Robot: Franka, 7 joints.
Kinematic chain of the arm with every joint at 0, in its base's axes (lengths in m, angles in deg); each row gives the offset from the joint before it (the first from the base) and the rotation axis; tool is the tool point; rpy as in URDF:
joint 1: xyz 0 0 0.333 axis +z
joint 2: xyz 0 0 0 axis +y
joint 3: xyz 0 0 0.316 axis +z
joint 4: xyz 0.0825 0 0 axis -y
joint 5: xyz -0.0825 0 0.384 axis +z
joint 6: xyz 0 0 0 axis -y
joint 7: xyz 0.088 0 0 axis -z
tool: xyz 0 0 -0.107 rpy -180 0 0
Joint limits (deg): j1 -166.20..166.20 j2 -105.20..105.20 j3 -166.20..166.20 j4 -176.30..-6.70 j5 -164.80..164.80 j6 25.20..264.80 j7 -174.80..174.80
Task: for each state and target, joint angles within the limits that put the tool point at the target. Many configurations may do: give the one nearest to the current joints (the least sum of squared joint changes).
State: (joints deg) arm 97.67 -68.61 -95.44 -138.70 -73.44 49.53 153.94
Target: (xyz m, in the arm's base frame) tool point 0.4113 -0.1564 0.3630
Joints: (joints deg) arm 86.69 -60.76 -76.92 -127.62 -74.87 42.65 153.94
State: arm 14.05 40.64 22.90 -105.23 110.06 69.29 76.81
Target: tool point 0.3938 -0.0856 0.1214
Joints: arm -17.67 36.02 -12.33 -139.86 99.23 64.07 76.81
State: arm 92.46 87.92 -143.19 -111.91 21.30 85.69 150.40
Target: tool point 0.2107 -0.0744 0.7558
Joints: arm 84.26 74.86 -156.84 -120.45 17.67 87.37 150.40
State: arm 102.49 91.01 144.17 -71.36 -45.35 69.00 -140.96
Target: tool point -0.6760 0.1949 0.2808
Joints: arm 121.85 105.20 112.81 -63.06 -53.06 72.21 -140.96
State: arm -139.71 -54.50 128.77 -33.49 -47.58 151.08 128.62
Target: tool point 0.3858 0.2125 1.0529
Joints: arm -148.95 -27.75 127.15 -8.48 -46.99 159.62 128.62
